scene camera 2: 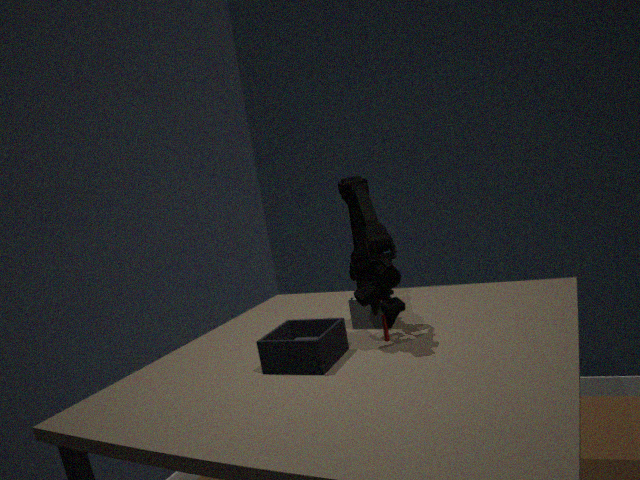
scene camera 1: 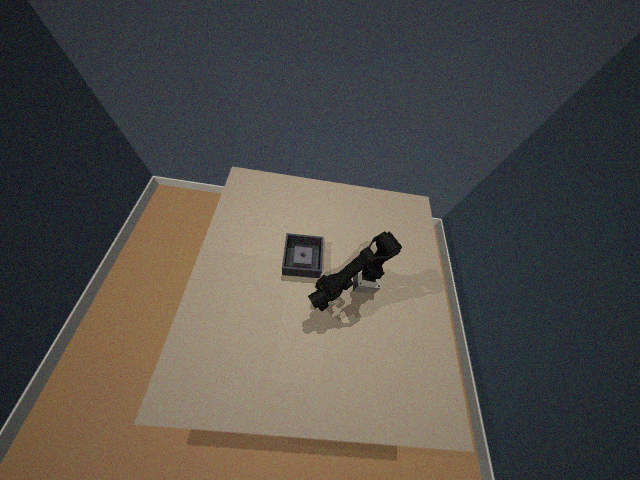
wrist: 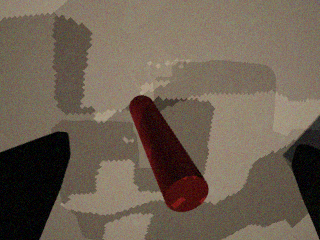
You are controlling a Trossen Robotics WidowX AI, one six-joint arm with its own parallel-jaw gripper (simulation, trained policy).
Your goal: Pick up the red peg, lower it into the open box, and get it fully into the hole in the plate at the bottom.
dark box: scene camera 2; scene camera 1; not seen in the wrist view (out of frame)
same spot on dark box: [scene camera 1: 315,242] = [scene camera 2: 287,339]
